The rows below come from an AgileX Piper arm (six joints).
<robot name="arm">
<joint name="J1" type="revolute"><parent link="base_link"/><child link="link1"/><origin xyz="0.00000 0.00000 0.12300" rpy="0.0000 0.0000 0.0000"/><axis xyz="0 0 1"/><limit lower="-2.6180" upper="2.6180"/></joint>
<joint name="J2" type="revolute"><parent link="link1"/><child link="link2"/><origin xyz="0.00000 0.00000 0.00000" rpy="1.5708 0.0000 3.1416"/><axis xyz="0 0 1"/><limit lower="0.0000" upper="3.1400"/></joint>
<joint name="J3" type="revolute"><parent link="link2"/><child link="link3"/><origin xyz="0.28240 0.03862 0.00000" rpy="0.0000 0.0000 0.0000"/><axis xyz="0 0 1"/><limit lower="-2.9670" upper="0.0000"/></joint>
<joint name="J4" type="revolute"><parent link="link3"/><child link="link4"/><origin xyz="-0.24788 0.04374 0.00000" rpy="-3.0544 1.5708 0.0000"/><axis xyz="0 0 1"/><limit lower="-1.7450" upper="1.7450"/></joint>
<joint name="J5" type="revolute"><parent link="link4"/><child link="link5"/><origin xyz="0.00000 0.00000 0.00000" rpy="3.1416 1.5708 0.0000"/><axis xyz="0 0 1"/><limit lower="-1.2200" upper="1.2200"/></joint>
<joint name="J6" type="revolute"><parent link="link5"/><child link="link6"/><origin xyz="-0.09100 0.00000 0.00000" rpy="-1.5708 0.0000 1.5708"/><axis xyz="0 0 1"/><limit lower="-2.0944" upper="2.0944"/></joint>
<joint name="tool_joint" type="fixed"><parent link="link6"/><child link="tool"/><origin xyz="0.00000 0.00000 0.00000" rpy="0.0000 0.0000 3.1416"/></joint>
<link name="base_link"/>
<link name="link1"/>
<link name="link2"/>
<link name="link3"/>
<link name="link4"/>
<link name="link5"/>
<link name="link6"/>
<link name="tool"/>
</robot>
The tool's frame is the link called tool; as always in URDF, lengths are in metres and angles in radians.
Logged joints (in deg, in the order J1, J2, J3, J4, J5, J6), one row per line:
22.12, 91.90, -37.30, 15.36, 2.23, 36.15
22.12, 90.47, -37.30, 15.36, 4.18, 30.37
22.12, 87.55, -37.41, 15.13, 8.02, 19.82
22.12, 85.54, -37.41, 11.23, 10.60, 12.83
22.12, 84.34, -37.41, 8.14, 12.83, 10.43
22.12, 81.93, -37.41, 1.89, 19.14, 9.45
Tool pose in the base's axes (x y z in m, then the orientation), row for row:
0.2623, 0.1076, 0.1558, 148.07, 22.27, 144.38
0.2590, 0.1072, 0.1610, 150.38, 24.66, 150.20
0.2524, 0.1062, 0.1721, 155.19, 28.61, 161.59
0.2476, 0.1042, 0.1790, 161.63, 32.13, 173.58
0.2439, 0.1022, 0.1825, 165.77, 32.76, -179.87
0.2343, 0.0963, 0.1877, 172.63, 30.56, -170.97
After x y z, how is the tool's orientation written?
As angles about the fixed x, y, z axes (roll, pitch, yaw), in degrees.
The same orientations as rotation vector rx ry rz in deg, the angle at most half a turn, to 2 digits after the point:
36.94, 141.96, 31.07
29.45, 143.56, 29.16
15.27, 145.44, 25.75
1.38, 145.79, 21.16
-5.53, 146.27, 18.31
-14.40, 148.94, 12.82

